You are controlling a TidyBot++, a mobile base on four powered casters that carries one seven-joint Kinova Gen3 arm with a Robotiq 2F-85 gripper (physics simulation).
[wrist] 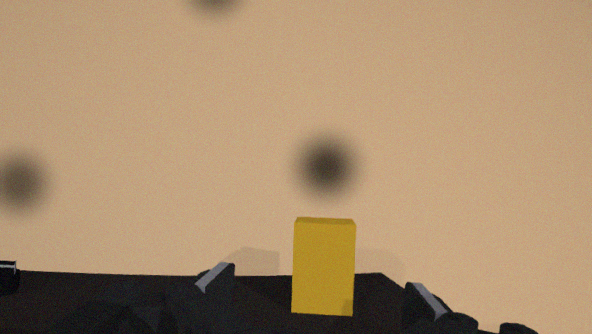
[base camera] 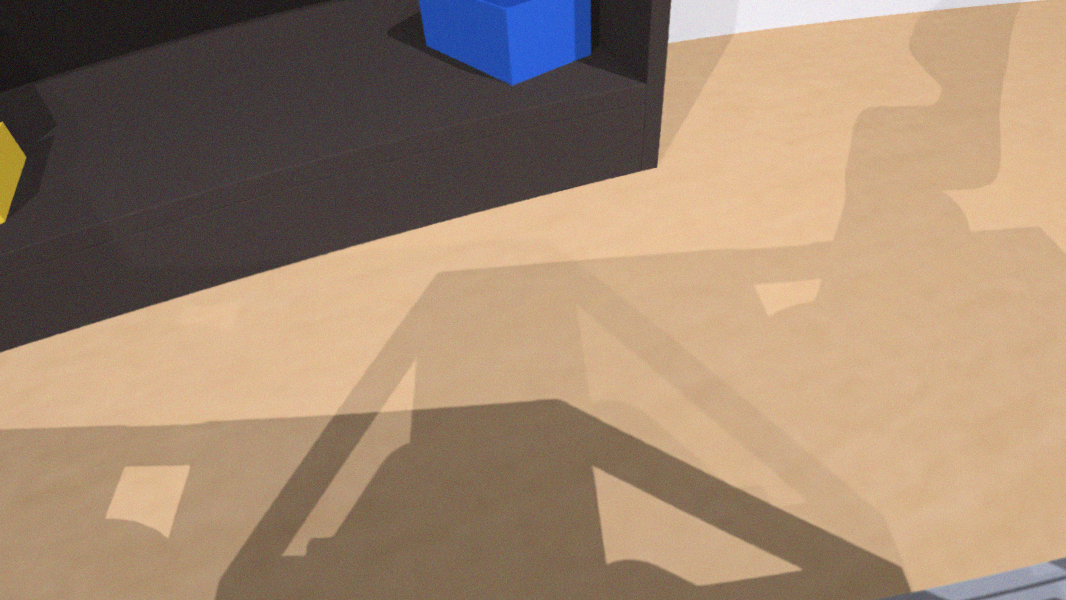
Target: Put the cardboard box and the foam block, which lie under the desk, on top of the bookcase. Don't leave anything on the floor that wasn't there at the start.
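Frame: origin at the arm's base, x right, y down, z ahead, level; centimetres.
Seen in the pictures: gripper, fingertip midpoint: (wrist: 317,292).
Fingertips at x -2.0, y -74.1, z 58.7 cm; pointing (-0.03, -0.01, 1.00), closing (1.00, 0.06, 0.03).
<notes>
Pixels of each thing's top centre, then the offset from my fingertips to it. "spot": a spot on its surface instead. Level surfaces: height alone.
- yellow block at its top centre: (wrist: 324,220) dz +16.9, dx +0.0, dy -1.3 cm
- blue box at a spot on its surface: (base camera: 514,37) spot: dz +4.6, dx +1.7, dy +99.0 cm
- yellow item at a spot on its surface: (base camera: 8,175) spot: dz -2.5, dx -49.8, dy +102.3 cm
- wooden floor at its surface level: dy +113.7 cm
In the wrist view the yellow block (wrist: 323,270), which looks like the foam block, rests on a dark flat surface, the top of the dark bookcase (wrist: 265,295) (base camera: 417,190) as far as I can tell. My gripper (wrist: 317,292) is open, with its fingers on either side of the block in the picture and apart from it. The block lies beyond the fingertips. The cardboard box does not show in either view.
In the base view a blue box (base camera: 514,37) and part of another yellow item (base camera: 8,175) sit on the bookcase's bottom shelf. Robot shadows fall across the wooden floor (base camera: 745,208). A white wall (base camera: 697,18) is behind. A grey edge (base camera: 1021,581) shows at bottom right.
</notes>
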